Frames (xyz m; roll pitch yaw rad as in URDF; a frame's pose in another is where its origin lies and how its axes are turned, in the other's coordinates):
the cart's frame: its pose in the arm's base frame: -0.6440 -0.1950 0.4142 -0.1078 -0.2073 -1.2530
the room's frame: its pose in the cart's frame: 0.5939 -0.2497 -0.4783 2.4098 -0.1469 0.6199
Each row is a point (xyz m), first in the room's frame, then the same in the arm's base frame.
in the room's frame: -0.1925 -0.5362 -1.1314
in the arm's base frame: -0.2213 0.2238 0.2704
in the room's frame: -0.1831 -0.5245 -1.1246
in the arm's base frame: -0.2219 0.2092 0.2781
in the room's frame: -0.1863 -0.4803 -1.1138
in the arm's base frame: -0.2501 0.1866 0.3059
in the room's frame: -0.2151 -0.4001 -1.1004
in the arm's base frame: -0.3175 0.1627 0.3541
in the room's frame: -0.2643 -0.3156 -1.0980
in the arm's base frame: -0.3996 0.1568 0.4069
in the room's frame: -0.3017 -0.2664 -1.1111
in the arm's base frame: -0.4495 0.1690 0.4438
